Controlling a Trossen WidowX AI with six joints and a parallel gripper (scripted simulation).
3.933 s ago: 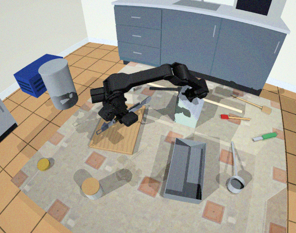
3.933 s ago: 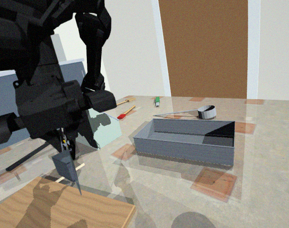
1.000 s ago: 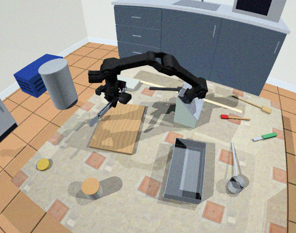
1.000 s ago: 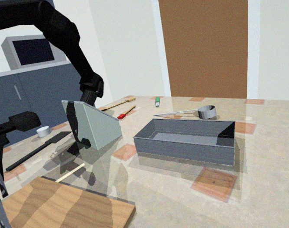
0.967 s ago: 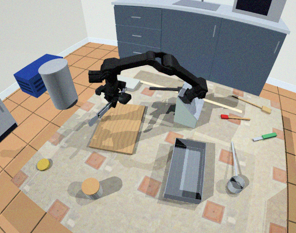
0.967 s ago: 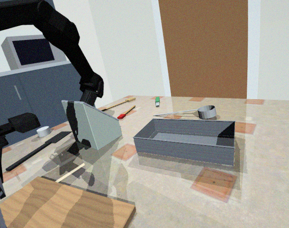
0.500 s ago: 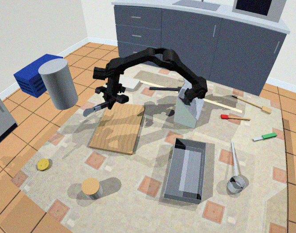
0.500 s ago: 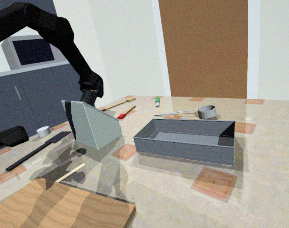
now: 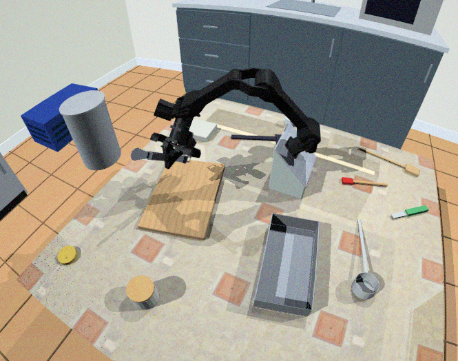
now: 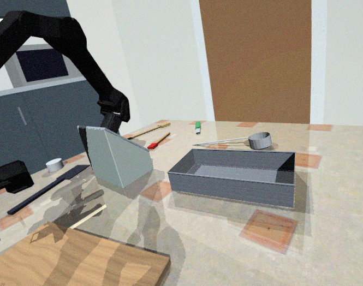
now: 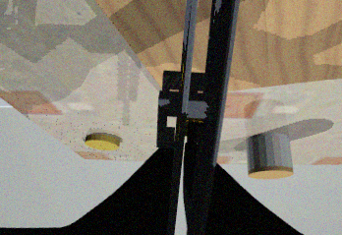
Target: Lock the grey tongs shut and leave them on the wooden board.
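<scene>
Now: gripper tip 20 mm past the wooden board, 40 mm to the right of it and 130 mm above it. From my gripper tip the other things lie so: yellow disc 410 mm ahead, 170 mm to the right, 130 mm below; then roasting tin 80 mm ahead, 490 mm to the left, 110 mm below; then lidded jar 370 mm ahead, 160 mm to the left, 100 mm below.
</scene>
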